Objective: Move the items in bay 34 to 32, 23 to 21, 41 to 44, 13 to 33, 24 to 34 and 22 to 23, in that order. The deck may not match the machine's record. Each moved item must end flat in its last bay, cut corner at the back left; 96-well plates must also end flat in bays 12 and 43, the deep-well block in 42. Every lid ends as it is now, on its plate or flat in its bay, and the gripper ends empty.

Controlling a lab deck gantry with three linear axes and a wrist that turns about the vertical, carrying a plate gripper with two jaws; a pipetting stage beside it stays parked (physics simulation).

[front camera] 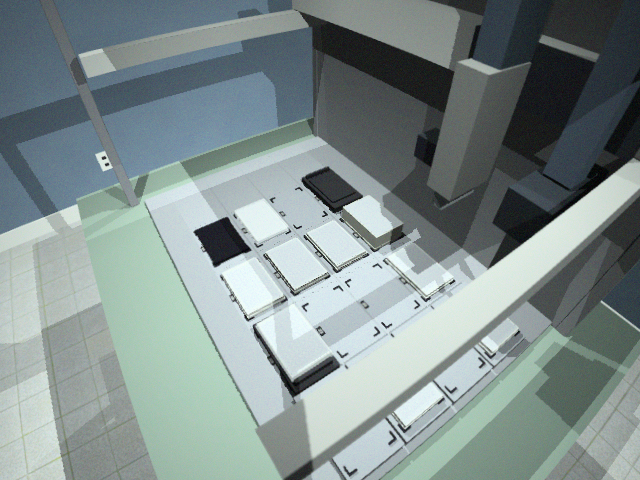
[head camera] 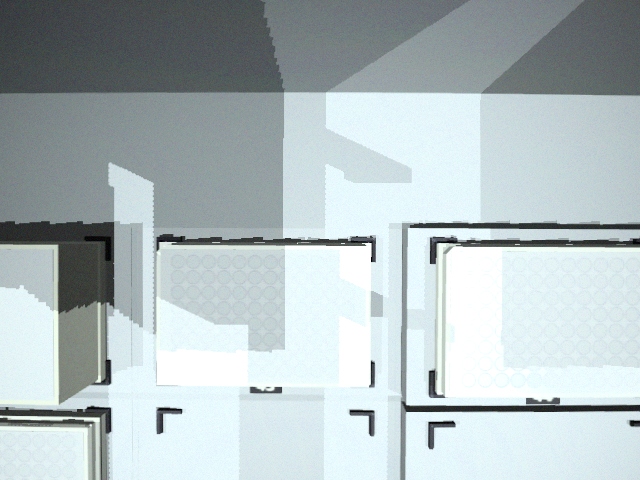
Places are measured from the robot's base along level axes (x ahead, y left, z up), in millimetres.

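Where they show: robot's base, origin of the base link: (front camera: pixel 195 232).
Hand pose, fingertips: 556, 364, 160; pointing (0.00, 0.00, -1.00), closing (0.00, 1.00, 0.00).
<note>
Things, the pixels of their top centre, and the offset from my fingertips, as dx, dy, dz. "spot": a spot on its surface instead.
- plate, middle of its top: (head camera: pixel 559 322) (front camera: pixel 480 316) +0, +0, -131
- dark carrier, middle of its top: (front camera: pixel 331 182) -496, +1, -129
- bay 32, surface spot: (head camera: pixel 41 454) spot: -295, -84, -145
- bay 22, surface spot: (front camera: pixel 296 263) spot: -323, -216, -145
- bay 24, surface spot: (front camera: pixel 417 405) spot: +49, -218, -131
- tall white item, middle of its top: (front camera: pixel 292 337) -165, -320, -123
- deep-well block, middle of its top: (front camera: pixel 372 214) -328, +0, -118
- bay 43, surface spot: (head camera: pixel 263 315) (front camera: pixel 420 266) spot: -163, +0, -145
- bay 12, surface spot: (front camera: pixel 253 286) spot: -320, -321, -145
- black item, middle of its top: (front camera: pixel 221 238) -492, -321, -152
A plate (front camera: pixel 498 334) (head camera: pixel 537 320) sits flat in bay 44, cut corner at back left. Bay 41 holds a dark carrier (front camera: pixel 331 187) with no plate on it. A white item (front camera: pixel 261 221) is in bay 21; plates are in bay 32 (front camera: pixel 336 243) (head camera: pixel 41 454), bay 22 (front camera: pixel 296 263) and bay 24 (front camera: pixel 417 405). A tall white item (front camera: pixel 294 341) sits on a dark base in bay 13. Bays 23, 33 and 34 show bare corner marks. My gripper's dark body (front camera: pixel 524 206) is high at the right; its jaws are hidden behind the front beam.
The deep-well block (front camera: pixel 372 222) (head camera: pixel 25 325) stands in bay 42. Plates lie in bay 43 (front camera: pixel 419 268) (head camera: pixel 263 315) and bay 12 (front camera: pixel 253 286). A black item (front camera: pixel 222 240) is in bay 11. The pipetting stage (front camera: pixel 473 129) hangs beside the gripper; the front beam (front camera: pixel 465 310) crosses the view.
</note>
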